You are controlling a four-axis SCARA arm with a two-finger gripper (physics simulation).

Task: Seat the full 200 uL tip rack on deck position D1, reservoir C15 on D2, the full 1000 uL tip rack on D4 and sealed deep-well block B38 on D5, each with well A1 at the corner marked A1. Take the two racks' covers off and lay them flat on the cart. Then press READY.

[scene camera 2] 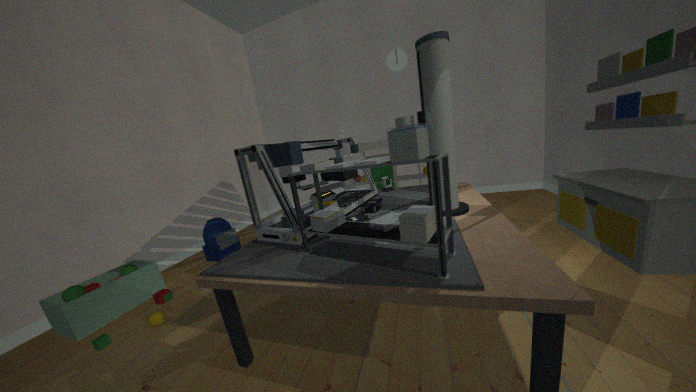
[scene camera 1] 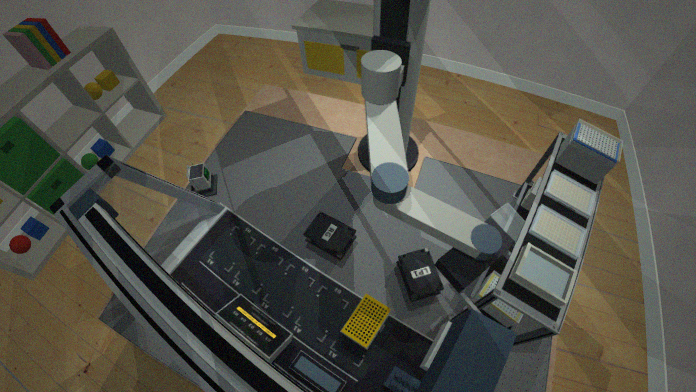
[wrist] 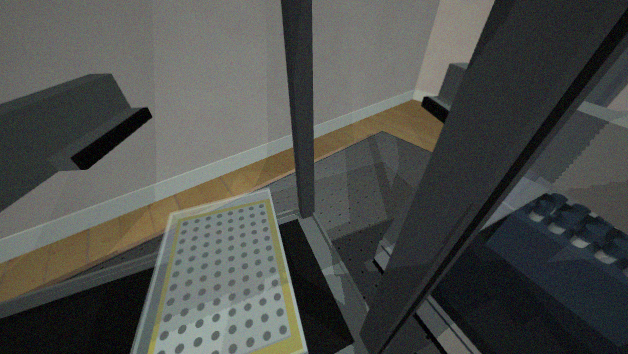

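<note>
My gripper (wrist: 290, 90) is open and empty; its fingers stand wide apart above a yellow-rimmed tip rack (wrist: 225, 280) under a clear cover on the cart's lower shelf. A cart post partly hides the right finger. In scene camera 1 the fingers are hidden. A blue-rimmed tip rack (scene camera 1: 597, 142) (scene camera 2: 408, 144) stands at the end of the cart's top. Beside it are two pale plates (scene camera 1: 570, 192) (scene camera 1: 557, 232) and an open reservoir (scene camera 1: 544, 275); their labels are unreadable. A yellow rack (scene camera 1: 366, 320) with dark holes sits at the D1 end of the deck (scene camera 1: 295, 295).
Black pads marked RG (scene camera 1: 330, 235) and LP1 (scene camera 1: 420, 274) lie between arm and deck. A cart post (wrist: 301, 110) rises in the wrist view. White boxes (scene camera 2: 327, 219) (scene camera 2: 417, 225) stand on the cart's lower level. A dark blue housing (scene camera 1: 467, 350) stands beside the cart.
</note>
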